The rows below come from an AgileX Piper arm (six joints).
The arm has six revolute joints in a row. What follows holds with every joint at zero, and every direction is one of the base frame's.
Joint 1 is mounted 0.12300 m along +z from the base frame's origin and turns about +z.
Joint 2 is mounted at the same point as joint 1 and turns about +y.
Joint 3 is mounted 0.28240 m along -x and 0.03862 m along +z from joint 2 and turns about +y.
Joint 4 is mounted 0.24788 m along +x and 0.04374 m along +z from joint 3 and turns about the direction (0.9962, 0, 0.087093).
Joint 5 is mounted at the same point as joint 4 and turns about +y.
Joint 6 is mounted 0.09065 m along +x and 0.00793 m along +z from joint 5 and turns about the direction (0.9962, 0, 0.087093).
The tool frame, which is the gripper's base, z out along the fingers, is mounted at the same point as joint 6; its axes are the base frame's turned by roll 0.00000, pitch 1.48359 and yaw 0.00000 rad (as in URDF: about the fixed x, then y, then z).
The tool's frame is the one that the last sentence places.
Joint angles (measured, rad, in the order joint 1, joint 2, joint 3, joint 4, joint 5, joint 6), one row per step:
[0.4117 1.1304 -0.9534 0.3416 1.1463 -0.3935]
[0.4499 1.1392 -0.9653 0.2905 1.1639 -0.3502]
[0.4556 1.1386 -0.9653 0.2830 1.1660 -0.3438]
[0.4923 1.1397 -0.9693 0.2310 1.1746 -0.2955]
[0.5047 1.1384 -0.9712 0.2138 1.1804 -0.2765]
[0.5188 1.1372 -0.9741 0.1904 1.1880 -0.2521]
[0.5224 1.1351 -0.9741 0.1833 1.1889 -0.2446]
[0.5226 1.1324 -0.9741 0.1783 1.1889 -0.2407]
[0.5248 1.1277 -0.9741 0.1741 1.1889 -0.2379]
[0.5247 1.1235 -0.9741 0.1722 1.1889 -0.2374]
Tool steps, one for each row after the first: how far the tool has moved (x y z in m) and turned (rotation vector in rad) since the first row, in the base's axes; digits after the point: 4 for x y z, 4 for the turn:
[-0.0015 0.0034 -0.0002 -0.0438 0.0084 0.0091]
[-0.0021 0.0037 -0.0003 -0.0500 0.0088 0.0102]
[-0.0045 0.0059 -0.0007 -0.0901 0.0073 0.0088]
[-0.0058 0.0065 -0.0004 -0.1030 0.0077 0.0062]
[-0.0070 0.0068 0.0000 -0.1205 0.0071 0.0007]
[-0.0075 0.0066 0.0003 -0.1247 0.0050 -0.0022]
[-0.0078 0.0060 0.0008 -0.1270 0.0015 -0.0055]
[-0.0087 0.0056 0.0016 -0.1277 -0.0038 -0.0060]
[-0.0093 0.0051 0.0024 -0.1271 -0.0082 -0.0067]

